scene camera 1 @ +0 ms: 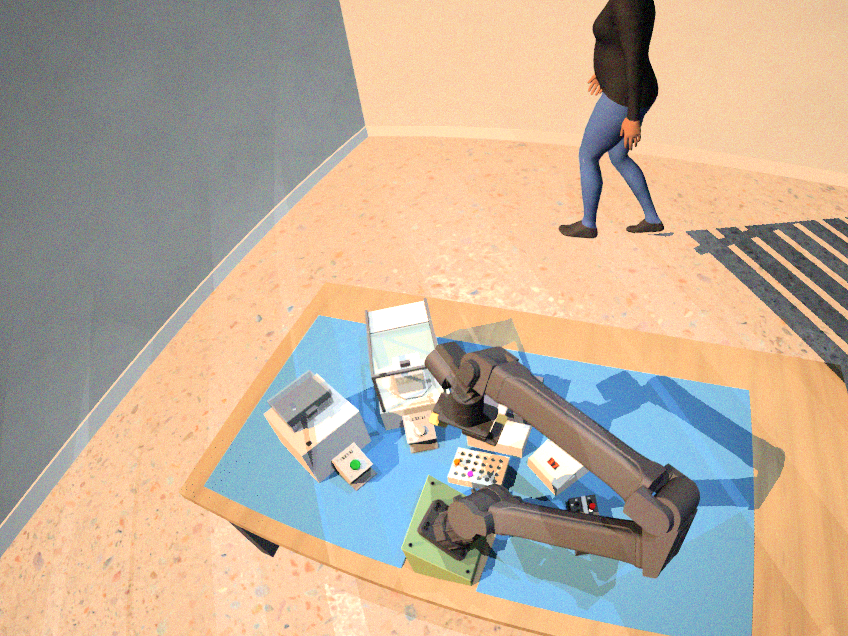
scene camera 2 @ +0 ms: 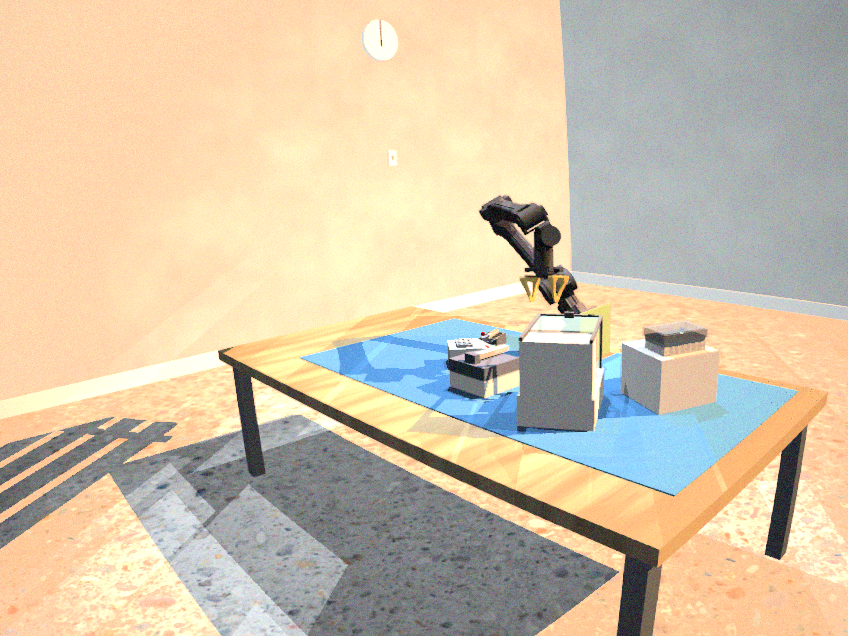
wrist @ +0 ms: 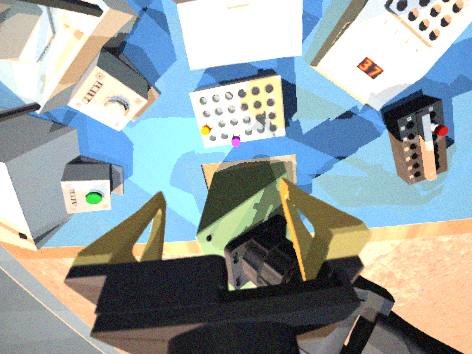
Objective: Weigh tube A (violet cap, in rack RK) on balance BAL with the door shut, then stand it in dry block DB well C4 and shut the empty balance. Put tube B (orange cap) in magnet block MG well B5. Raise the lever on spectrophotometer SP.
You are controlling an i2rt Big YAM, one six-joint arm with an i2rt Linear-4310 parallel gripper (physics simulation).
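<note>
Violet-capped tube A (scene camera 1: 470, 473) (wrist: 236, 141) and orange-capped tube B (scene camera 1: 457, 462) (wrist: 205, 130) stand in the white rack RK (scene camera 1: 478, 468) (wrist: 239, 106). My gripper (scene camera 2: 544, 299) (wrist: 222, 190) is open and empty, raised high above the table; in scene camera 1 the arm partly hides it. Balance BAL (scene camera 1: 402, 349) (scene camera 2: 556, 383) (wrist: 65, 60) is the glass-topped box; its door state is unclear. Dry block DB (scene camera 1: 565, 472) (wrist: 350, 75) displays 37. The dark block with wells and a red knob (scene camera 1: 582, 505) (wrist: 420, 145) appears to be MG. The white instrument behind the rack (scene camera 1: 513, 436) (wrist: 240, 35) may be SP; its lever is unclear.
A grey-white box with a clear lid (scene camera 1: 335, 427) (scene camera 2: 667, 376) (wrist: 35, 170) stands left of the balance in scene camera 1. Its green-button box (scene camera 1: 352, 465) (wrist: 86, 192) and a white-knob box (scene camera 1: 419, 432) (wrist: 111, 102) stand nearby. The green arm base (scene camera 1: 438, 554) stands at the table edge.
</note>
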